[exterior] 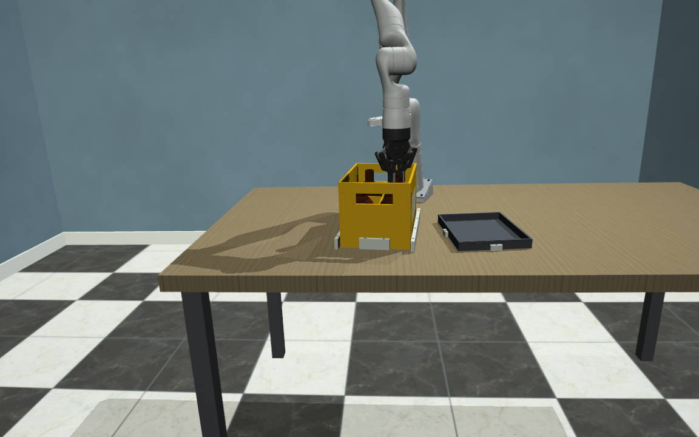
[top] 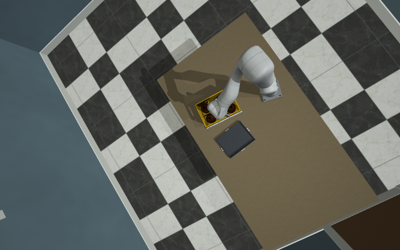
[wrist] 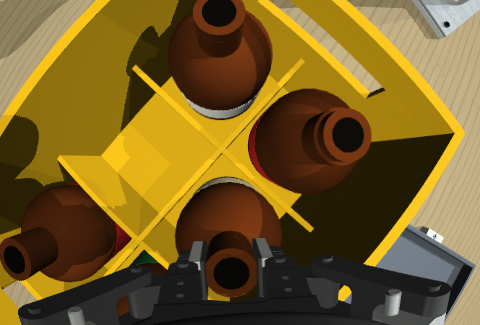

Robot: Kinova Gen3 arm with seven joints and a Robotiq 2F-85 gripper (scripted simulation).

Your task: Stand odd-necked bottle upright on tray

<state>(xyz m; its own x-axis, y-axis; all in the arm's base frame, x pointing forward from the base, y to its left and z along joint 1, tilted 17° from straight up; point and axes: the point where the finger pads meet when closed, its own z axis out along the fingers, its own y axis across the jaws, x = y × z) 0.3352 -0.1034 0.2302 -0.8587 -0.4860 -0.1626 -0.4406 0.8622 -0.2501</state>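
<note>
Right now the yellow crate is 1 cm behind my hand, 4 cm to the right of it and 7 cm below it. From my hand the other things lie so: brown bottle (8 cm behind, 2 cm to the left, 7 cm below); then dark tray (7 cm ahead, 23 cm to the left, 14 cm below).
</note>
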